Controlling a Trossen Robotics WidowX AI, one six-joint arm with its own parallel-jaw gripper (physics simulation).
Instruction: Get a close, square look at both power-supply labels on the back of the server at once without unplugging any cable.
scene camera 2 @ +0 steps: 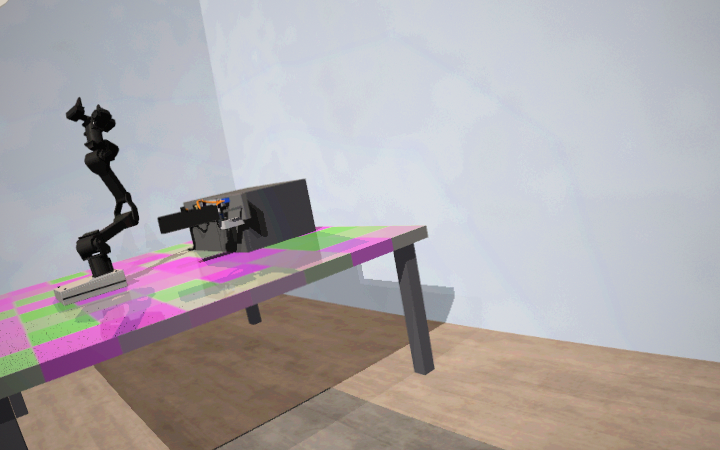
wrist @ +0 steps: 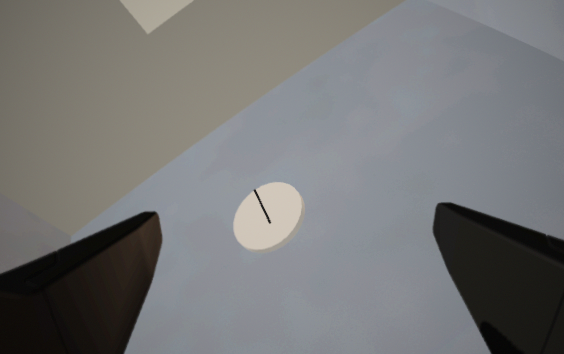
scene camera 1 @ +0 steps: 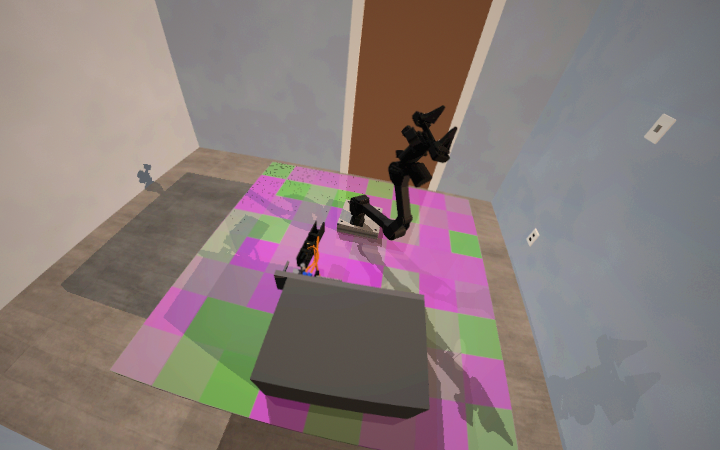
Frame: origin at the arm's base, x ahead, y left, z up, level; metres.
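Where they show: gripper, fingertip midpoint: (scene camera 2: 88, 101) (wrist: 298, 222) (scene camera 1: 450, 116); arm's base at its link origin: (scene camera 2: 103, 274) (scene camera 1: 357, 221).
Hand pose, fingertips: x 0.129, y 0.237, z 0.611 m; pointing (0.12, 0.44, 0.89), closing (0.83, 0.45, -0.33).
Each offset is from my fingertips to the top centre of the thing. "*": to the spot under its first point. Level surfaces: height alone.
The server is a dark grey box (scene camera 1: 345, 344) (scene camera 2: 284, 214) on the table. On its side facing the arm's base, a black bar-like part {* 0.215 m ahead, 0.358 m right, 0.463 m down} (scene camera 1: 309, 248) (scene camera 2: 185, 218) sticks out, with orange cables {* 0.210 m ahead, 0.334 m right, 0.496 m down} (scene camera 1: 316, 254) (scene camera 2: 209, 202) and a small blue piece {* 0.322 m ahead, 0.344 m right, 0.467 m down} (scene camera 2: 226, 200) beside it. The power-supply labels cannot be made out in the scene views and do not show in the wrist view. My gripper (scene camera 1: 450, 117) (scene camera 2: 88, 101) (wrist: 298, 222) is open and empty. It is raised high above the table, well away from the server, and points upward. The wrist view faces a wall and the ceiling.
The arm's pale base plate (scene camera 1: 350, 228) (scene camera 2: 90, 287) stands on the pink and green table {0.659 m down} (scene camera 1: 228, 323) (scene camera 2: 329, 252), near the server's cabled side. A brown door (scene camera 1: 408, 63) is behind the arm. A round white clock-like disc (wrist: 272, 215) hangs on the wall.
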